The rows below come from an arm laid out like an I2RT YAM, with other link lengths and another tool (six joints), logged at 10 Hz.
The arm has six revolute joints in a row. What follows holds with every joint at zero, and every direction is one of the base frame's.
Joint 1 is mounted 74.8 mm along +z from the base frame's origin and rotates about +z.
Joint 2 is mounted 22 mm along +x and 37.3 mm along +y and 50.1 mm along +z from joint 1 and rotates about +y.
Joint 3 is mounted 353.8 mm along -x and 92.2 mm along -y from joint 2 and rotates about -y.
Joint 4 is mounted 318.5 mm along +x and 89.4 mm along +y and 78 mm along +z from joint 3 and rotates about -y.
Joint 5 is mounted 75.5 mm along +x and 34.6 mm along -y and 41.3 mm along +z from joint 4 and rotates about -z.
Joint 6 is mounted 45.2 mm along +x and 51.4 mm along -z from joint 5 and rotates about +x.
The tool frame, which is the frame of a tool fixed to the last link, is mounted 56 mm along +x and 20 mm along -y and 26 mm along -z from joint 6; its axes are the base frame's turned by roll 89.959, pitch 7.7 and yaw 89.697 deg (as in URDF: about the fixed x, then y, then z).
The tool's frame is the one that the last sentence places.
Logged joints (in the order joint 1, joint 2, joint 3, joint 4, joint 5, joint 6), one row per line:
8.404, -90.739, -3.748, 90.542, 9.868, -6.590
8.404, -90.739, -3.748, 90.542, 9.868, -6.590
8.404, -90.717, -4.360, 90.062, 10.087, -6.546
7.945, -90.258, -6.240, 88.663, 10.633, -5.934
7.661, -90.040, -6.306, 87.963, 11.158, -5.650
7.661, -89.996, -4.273, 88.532, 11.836, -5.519
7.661, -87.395, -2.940, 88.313, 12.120, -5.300
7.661, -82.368, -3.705, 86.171, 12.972, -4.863
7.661, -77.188, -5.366, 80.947, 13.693, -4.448
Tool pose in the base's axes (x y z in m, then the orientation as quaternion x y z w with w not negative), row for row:
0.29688, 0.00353, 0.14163, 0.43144, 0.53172, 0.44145, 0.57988
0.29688, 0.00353, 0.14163, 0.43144, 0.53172, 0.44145, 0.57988
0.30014, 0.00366, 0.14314, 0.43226, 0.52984, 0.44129, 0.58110
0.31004, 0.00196, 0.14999, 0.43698, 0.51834, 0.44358, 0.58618
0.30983, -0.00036, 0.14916, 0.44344, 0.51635, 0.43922, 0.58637
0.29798, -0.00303, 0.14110, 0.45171, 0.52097, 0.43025, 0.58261
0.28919, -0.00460, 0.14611, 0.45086, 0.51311, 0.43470, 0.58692
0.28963, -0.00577, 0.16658, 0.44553, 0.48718, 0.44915, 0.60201
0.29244, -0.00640, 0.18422, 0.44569, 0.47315, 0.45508, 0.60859
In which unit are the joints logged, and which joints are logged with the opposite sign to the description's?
The joints are logged in degrees. Opposite sign: joint 2, joint 3.
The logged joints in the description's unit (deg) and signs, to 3 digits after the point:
8.404, 90.739, 3.748, 90.542, 9.868, -6.590
8.404, 90.739, 3.748, 90.542, 9.868, -6.590
8.404, 90.717, 4.360, 90.062, 10.087, -6.546
7.945, 90.258, 6.240, 88.663, 10.633, -5.934
7.661, 90.040, 6.306, 87.963, 11.158, -5.650
7.661, 89.996, 4.273, 88.532, 11.836, -5.519
7.661, 87.395, 2.940, 88.313, 12.120, -5.300
7.661, 82.368, 3.705, 86.171, 12.972, -4.863
7.661, 77.188, 5.366, 80.947, 13.693, -4.448

